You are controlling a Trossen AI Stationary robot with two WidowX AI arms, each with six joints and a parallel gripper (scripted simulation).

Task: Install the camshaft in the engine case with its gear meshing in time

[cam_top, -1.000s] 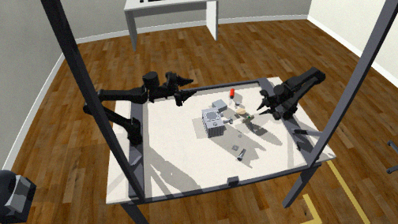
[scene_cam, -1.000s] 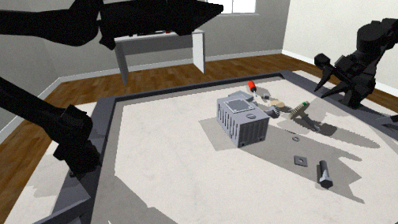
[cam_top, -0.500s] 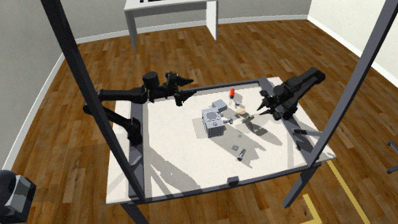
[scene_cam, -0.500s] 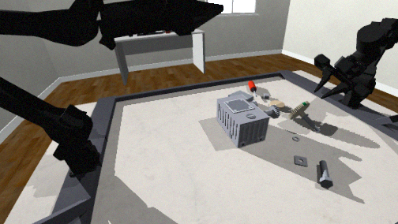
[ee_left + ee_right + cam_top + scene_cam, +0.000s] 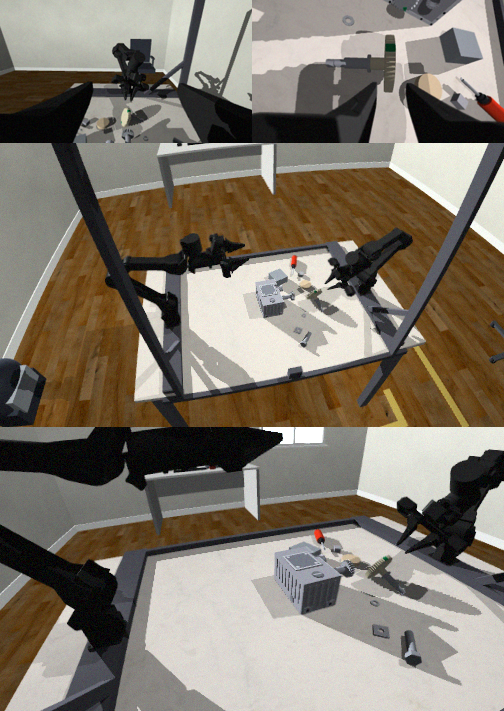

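Right now the small crank gear is 180 mm to the left of my right hand, 50 mm below it and 10 mm ahead of it. Round my right hand: small block 190 mm ahead, 110 mm below, 70 mm to the left; then tan disc 120 mm ahead, 110 mm below, 80 mm to the left; then bolt 200 mm behind, 180 mm to the left, 100 mm below.
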